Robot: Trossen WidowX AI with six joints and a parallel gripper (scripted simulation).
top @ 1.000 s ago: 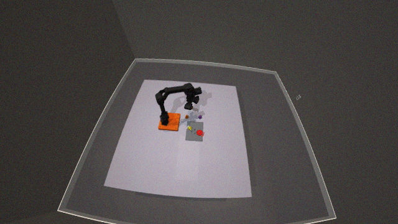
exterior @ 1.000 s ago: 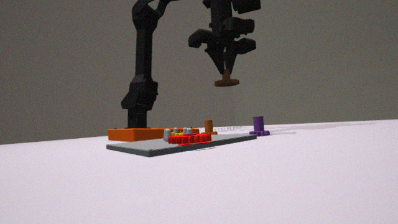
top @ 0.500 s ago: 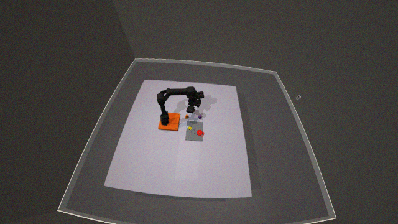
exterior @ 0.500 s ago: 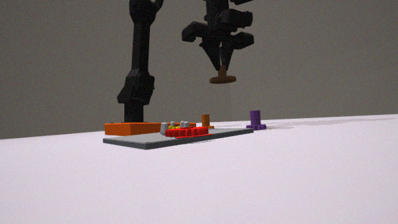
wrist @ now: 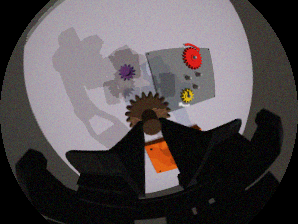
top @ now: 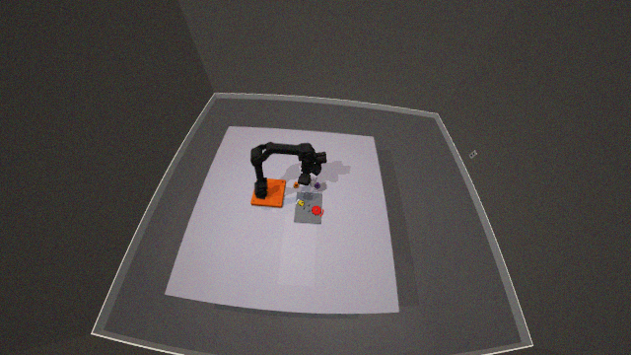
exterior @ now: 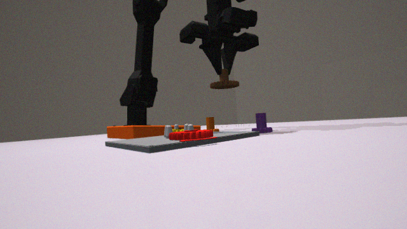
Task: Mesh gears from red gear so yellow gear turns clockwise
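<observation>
Now: gripper tip 40 mm short of the grey board, 140 mm to the left of it and 130 mm above it. The rest, counted from my gripper tip: purple gear (80 mm ahead, 30 mm to the left, 120 mm below); brown gear (10 mm below); orange gear (70 mm behind, 120 mm below).
</observation>
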